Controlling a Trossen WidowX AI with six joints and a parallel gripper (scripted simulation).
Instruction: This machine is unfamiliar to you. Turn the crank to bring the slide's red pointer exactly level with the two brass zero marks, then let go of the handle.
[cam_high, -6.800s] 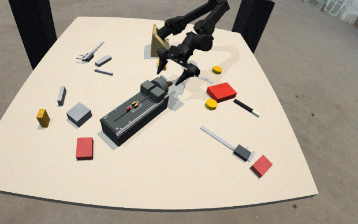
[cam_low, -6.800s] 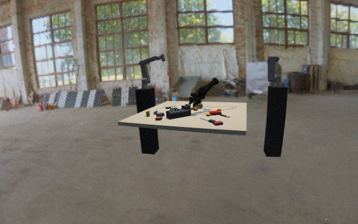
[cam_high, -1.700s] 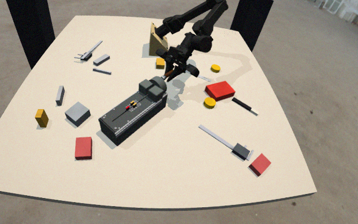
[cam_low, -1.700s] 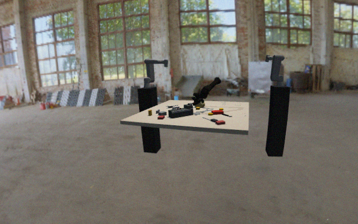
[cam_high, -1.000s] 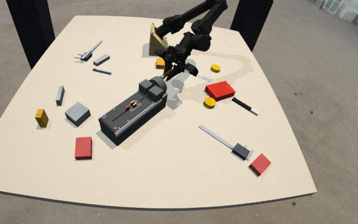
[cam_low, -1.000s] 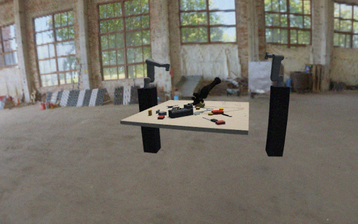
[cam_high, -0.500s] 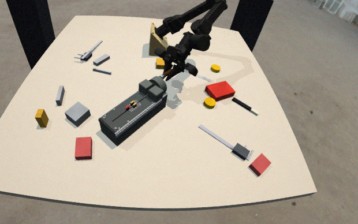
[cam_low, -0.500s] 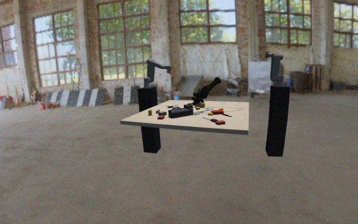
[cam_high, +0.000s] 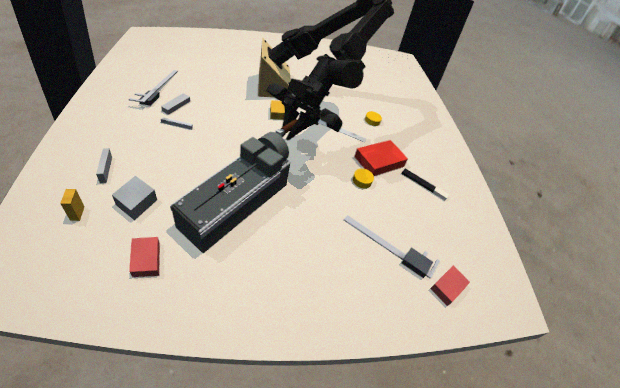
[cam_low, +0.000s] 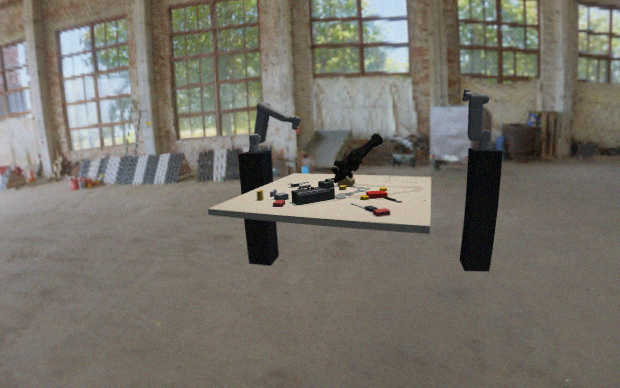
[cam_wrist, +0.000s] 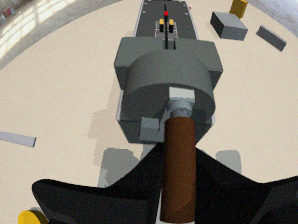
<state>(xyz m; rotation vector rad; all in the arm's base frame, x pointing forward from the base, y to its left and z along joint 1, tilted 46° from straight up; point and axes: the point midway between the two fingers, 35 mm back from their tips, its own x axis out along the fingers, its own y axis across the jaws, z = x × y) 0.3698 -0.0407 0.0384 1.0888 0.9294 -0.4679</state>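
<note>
Now: the crank 10 mm above my gripper tip. Also, from my gripper tip: brown handle: 20 mm above, 10 mm to the left, 10 mm behind; grey bar: 200 mm to the left, 150 mm behind, 90 mm below; red pointer: 140 mm to the right, 130 mm ahead, 10 mm below.
</note>
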